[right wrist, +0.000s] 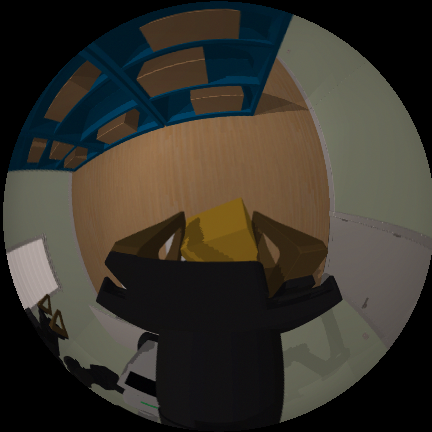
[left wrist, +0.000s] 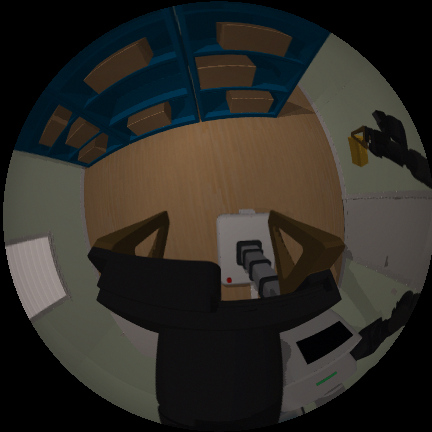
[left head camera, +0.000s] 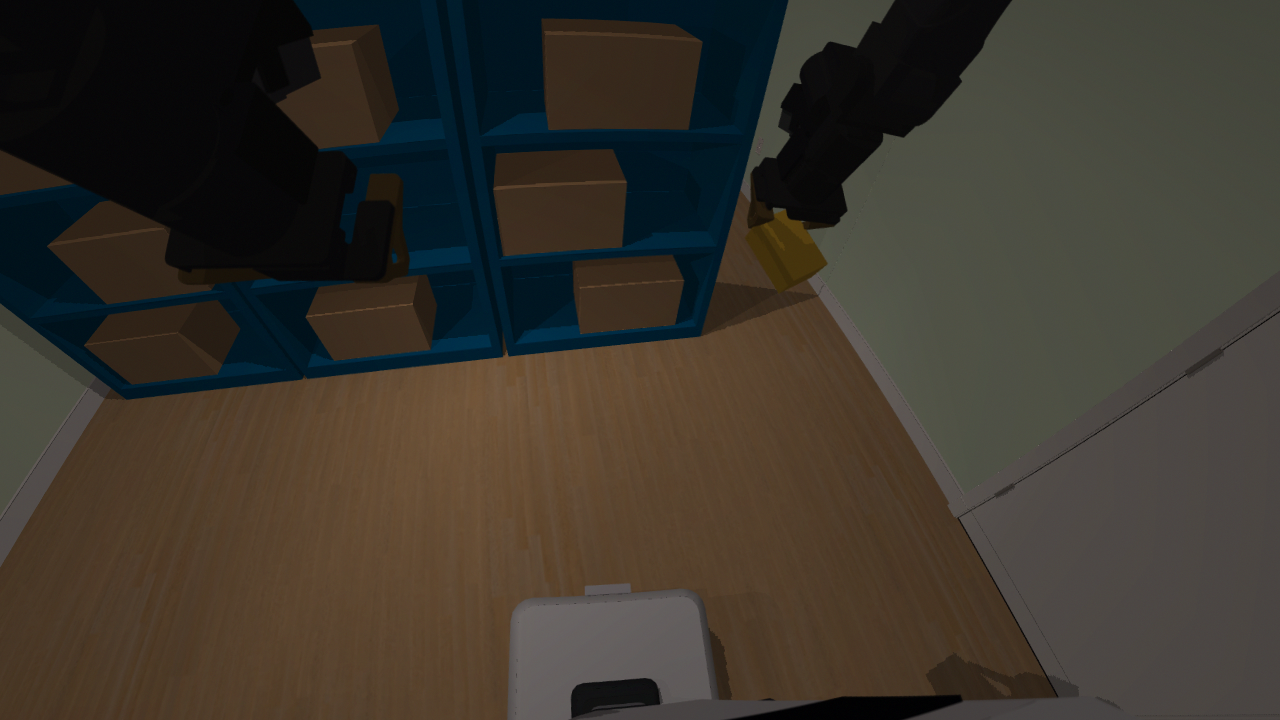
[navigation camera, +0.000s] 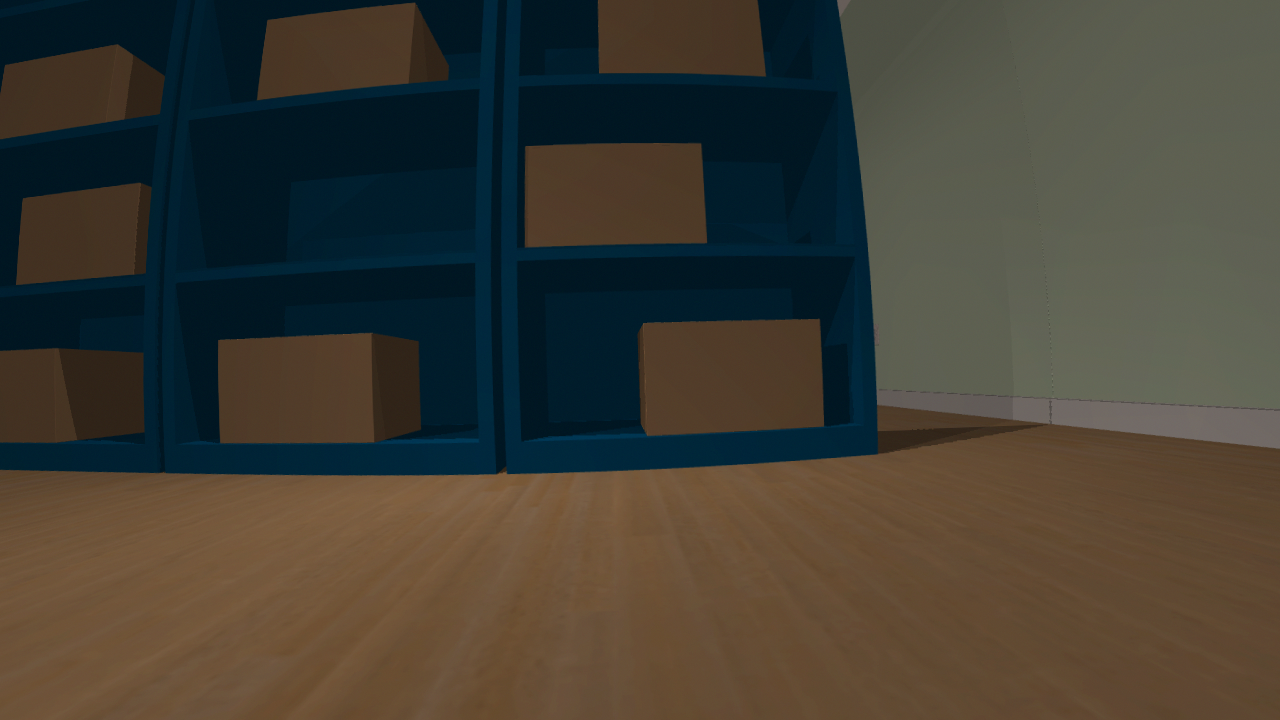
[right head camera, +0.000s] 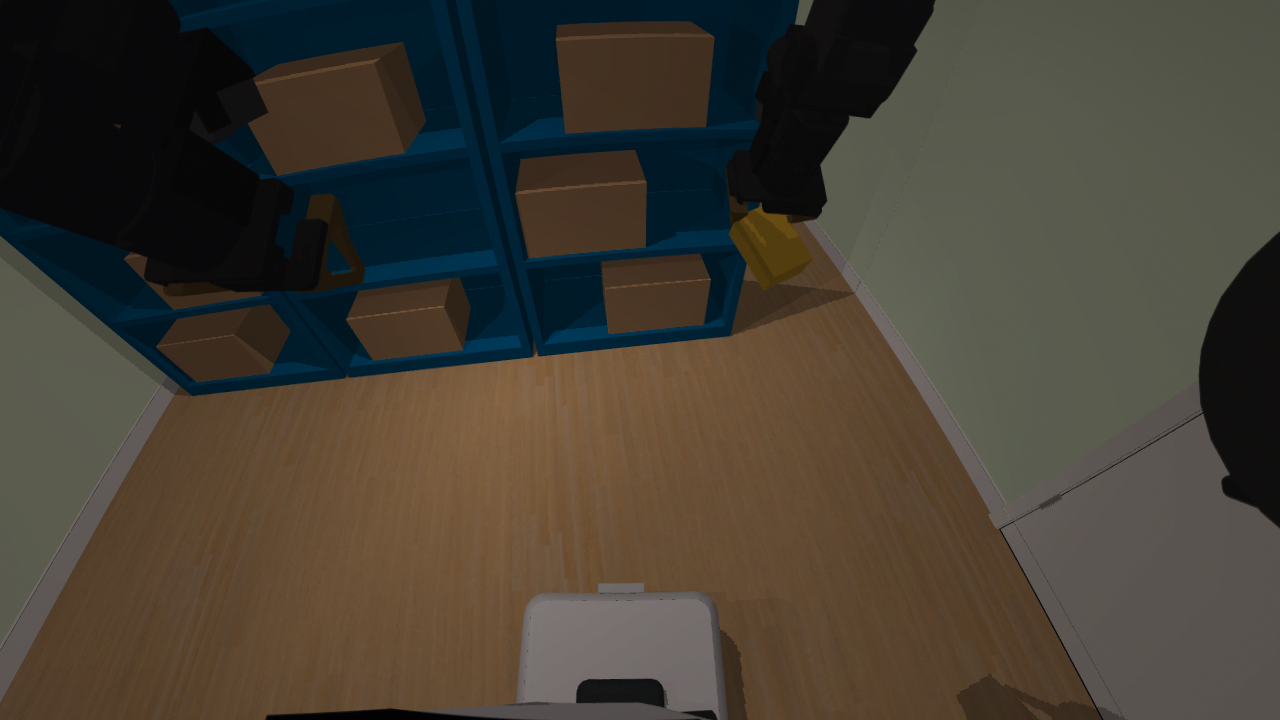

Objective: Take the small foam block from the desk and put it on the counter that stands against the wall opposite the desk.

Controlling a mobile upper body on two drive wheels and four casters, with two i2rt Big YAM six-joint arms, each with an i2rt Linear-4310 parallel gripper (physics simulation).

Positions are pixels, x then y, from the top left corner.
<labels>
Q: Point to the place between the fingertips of my left gripper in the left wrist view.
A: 218, 215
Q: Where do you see a blue shelving unit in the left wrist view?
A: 166, 77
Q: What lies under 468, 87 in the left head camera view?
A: A blue shelving unit.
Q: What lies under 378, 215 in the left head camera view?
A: My left gripper.
</labels>
